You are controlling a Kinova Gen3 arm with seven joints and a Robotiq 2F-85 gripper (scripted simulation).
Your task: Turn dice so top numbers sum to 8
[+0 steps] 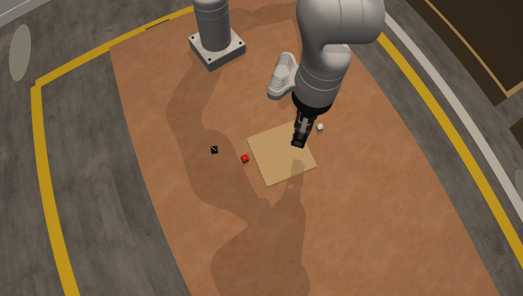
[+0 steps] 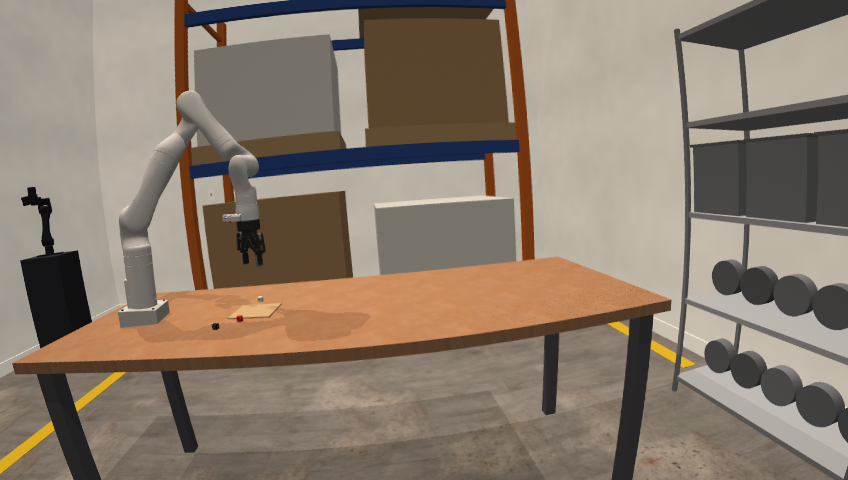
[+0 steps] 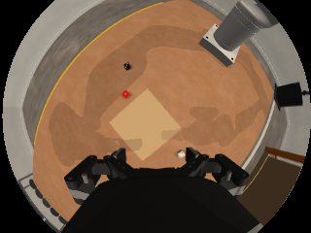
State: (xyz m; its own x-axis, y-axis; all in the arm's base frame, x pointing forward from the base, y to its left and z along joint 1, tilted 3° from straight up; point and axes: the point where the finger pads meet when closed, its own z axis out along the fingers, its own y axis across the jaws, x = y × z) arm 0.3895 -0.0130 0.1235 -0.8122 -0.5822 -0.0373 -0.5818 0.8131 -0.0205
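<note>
Right now my hand is 50 mm past the red die, 120 mm to the left of it and 140 mm above it. From my hand the other things lie so: black die (110 mm behind, 170 mm to the right, 140 mm below); tan mat (10 mm behind, 40 mm to the right, 150 mm below); white die (90 mm to the left, 140 mm below).
</note>
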